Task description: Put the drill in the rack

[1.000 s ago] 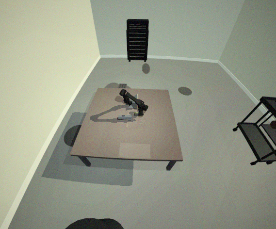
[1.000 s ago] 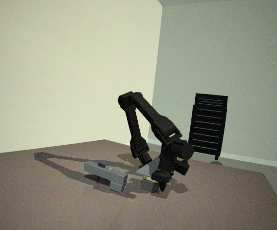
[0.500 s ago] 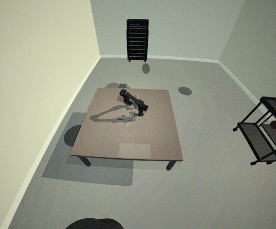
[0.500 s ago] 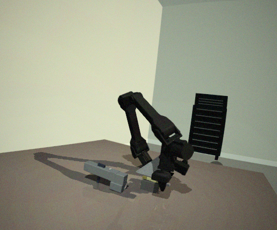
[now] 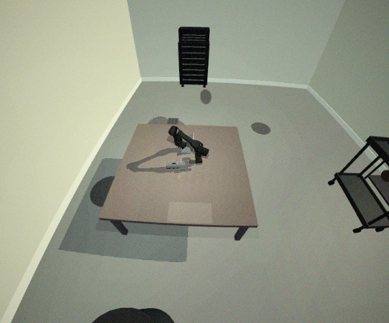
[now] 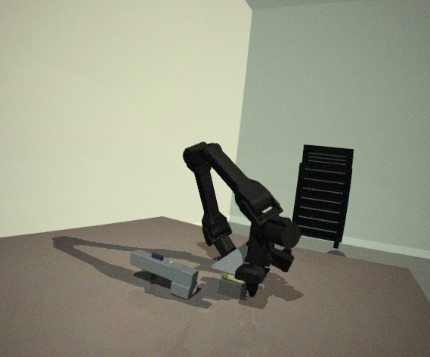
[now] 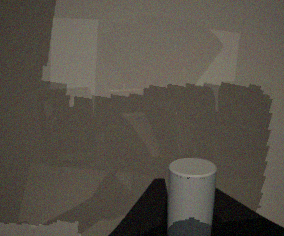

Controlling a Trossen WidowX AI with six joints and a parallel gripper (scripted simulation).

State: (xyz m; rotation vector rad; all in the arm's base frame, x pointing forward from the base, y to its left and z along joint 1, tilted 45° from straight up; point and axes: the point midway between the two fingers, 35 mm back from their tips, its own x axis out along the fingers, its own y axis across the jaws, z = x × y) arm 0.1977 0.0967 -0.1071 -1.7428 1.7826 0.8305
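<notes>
Now: gripper tip 50 mm to the left of the grey block and 10 mm below it. From my gripper tip the other things lie so: housing block 210 mm to the right, 90 mm ahead, 40 mm above; dark blue t-shaped key 240 mm to the right, 90 mm ahead, 40 mm above.
</notes>
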